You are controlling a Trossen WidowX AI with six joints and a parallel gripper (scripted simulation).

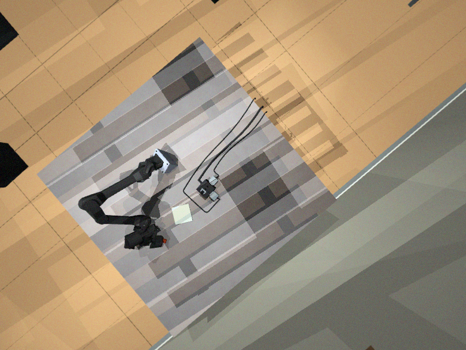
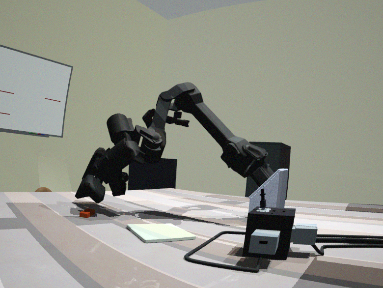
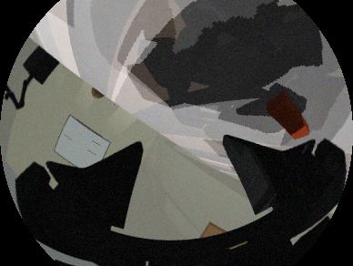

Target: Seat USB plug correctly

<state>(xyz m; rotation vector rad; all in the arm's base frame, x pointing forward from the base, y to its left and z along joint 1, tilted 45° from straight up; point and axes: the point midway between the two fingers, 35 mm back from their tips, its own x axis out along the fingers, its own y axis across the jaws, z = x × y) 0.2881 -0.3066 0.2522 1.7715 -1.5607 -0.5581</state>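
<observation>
My gripper tip is 90 mm to the right of the orange block, 50 mm above it and 40 mm short of it. From my gripper tip the other things lie so: USB plug 480 mm to the left, 40 mm above, 10 mm behind; pale flat pad 290 mm to the left, 50 mm below, 10 mm ahead.
</observation>
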